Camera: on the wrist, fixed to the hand. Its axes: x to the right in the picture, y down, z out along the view.
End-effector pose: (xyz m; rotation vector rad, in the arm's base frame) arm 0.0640 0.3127 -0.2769 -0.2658 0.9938 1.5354
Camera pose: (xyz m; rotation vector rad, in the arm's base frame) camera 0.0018 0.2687 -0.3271 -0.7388 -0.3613 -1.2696
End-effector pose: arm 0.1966 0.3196 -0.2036 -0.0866 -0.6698 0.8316
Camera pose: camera 0.2347 0.3683 -0.2707 0.9756 -0.3741 -2.1284
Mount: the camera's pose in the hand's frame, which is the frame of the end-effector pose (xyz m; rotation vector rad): 0.0182 0.0300 -0.0842 0.0619 -0.3791 -3.0686
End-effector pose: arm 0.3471 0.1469 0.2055 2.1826 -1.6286 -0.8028
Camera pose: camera 0.3776 0.1129 0.2845 -1.4188 -1.8471 0.6143
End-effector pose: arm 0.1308 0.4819 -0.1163 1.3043 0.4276 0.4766
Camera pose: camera 0.0966 0.5658 -0.1055 -0.3754 1.3885 -2.2179
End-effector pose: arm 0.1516 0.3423 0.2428 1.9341 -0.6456 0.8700
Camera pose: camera 0.1146 0.4007 0.3023 0.8700 1.9015 -1.3837
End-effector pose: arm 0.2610 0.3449 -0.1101 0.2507 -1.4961 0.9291
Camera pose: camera 0.2999 0.4272 -0.1156 1.8598 0.0613 -1.6046
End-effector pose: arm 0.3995 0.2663 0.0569 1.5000 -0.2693 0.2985
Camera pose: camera 0.4050 0.3523 0.0868 0.4899 1.7031 -2.2900
